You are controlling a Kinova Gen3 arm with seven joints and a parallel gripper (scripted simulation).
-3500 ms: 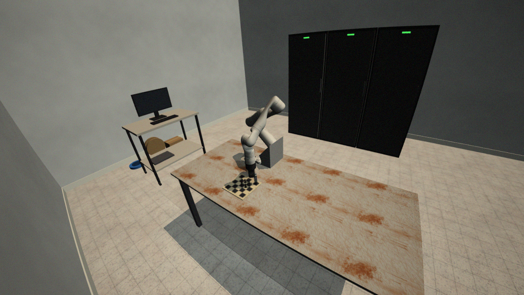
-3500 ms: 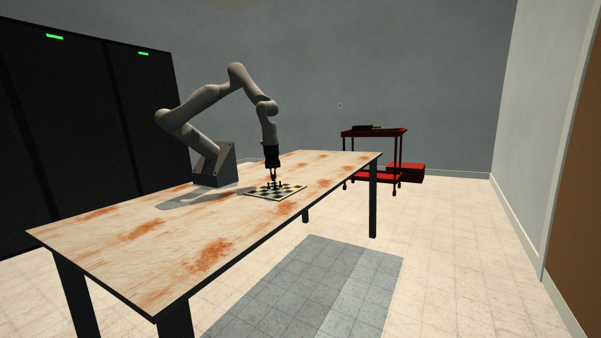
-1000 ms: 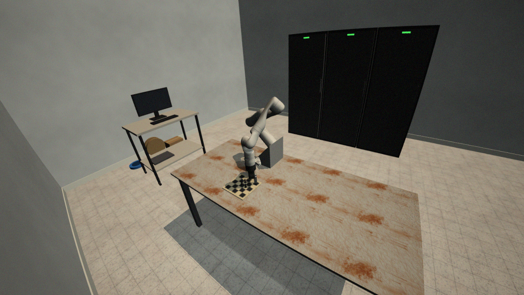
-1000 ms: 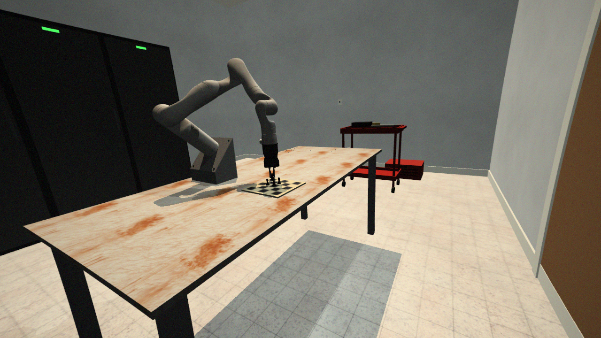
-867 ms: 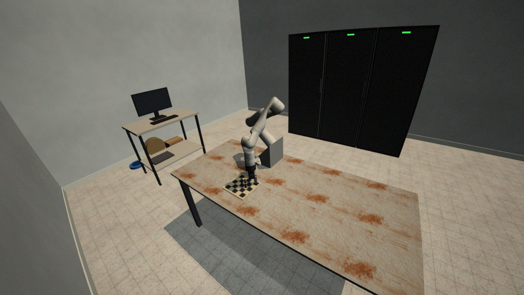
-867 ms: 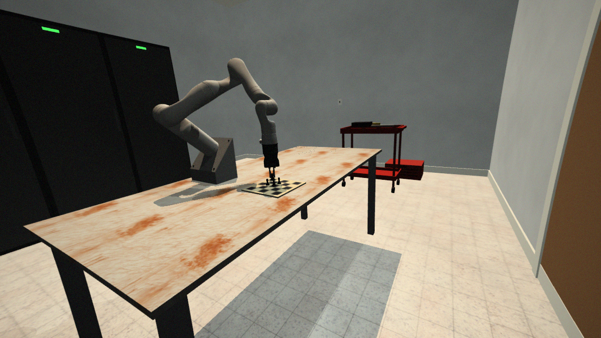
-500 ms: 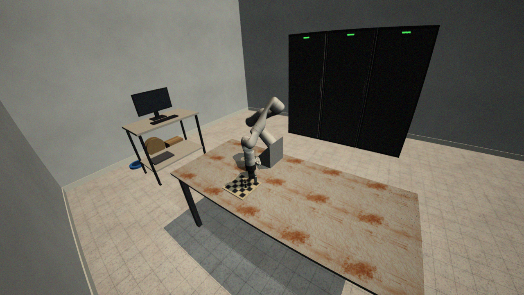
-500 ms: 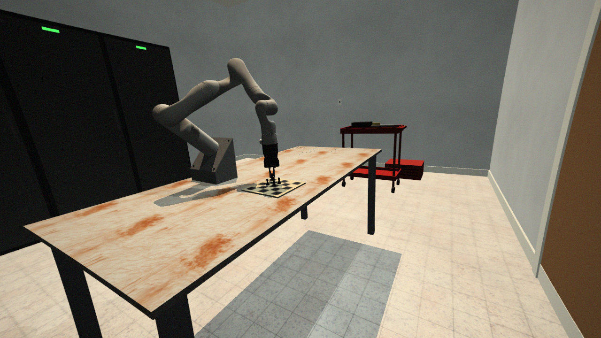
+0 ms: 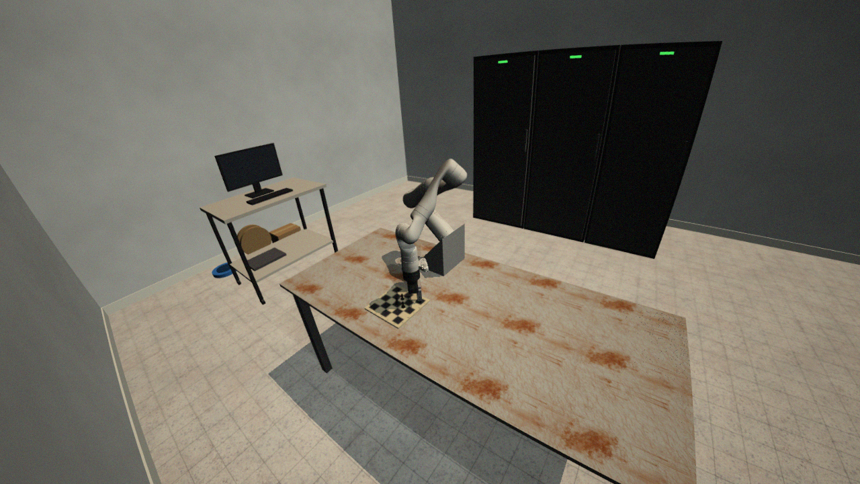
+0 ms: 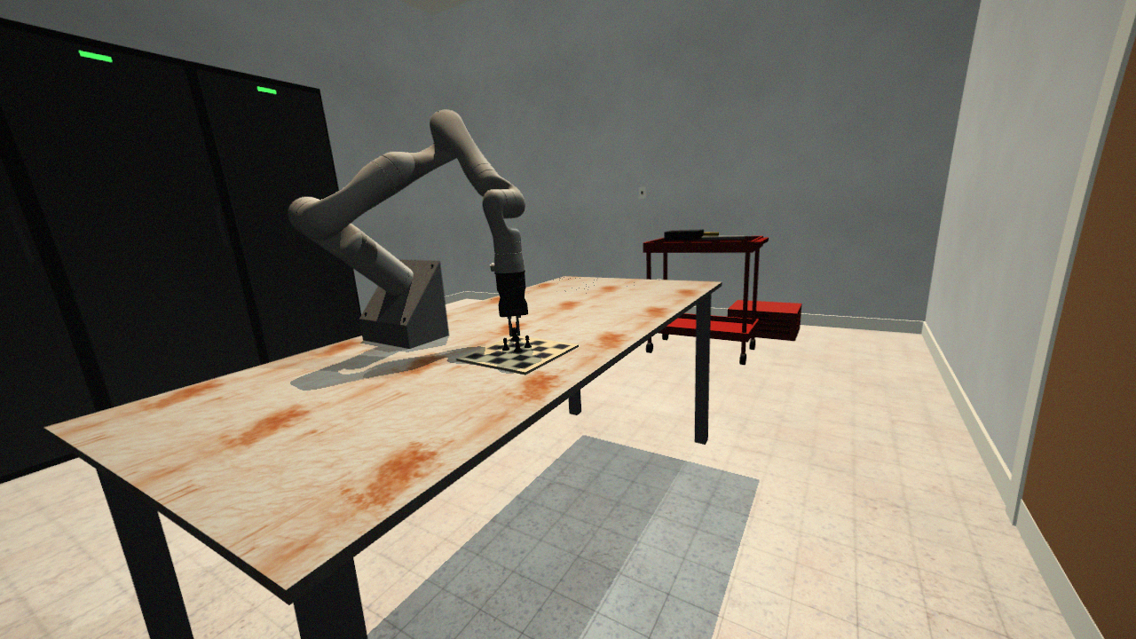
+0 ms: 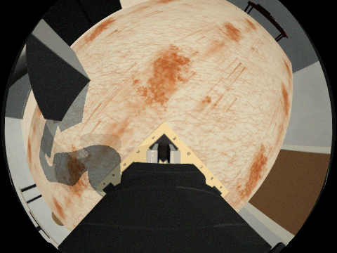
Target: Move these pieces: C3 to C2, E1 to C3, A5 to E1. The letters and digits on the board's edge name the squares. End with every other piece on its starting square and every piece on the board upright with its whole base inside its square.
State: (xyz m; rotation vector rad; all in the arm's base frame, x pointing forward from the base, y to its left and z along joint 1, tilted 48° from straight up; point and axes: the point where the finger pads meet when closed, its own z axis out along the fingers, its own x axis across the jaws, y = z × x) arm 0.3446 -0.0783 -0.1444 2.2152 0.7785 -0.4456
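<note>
My hand is 1 cm above the black piece. Round my hand: chessboard (7 cm ahead, 8 cm to the right, 3 cm below).
</note>
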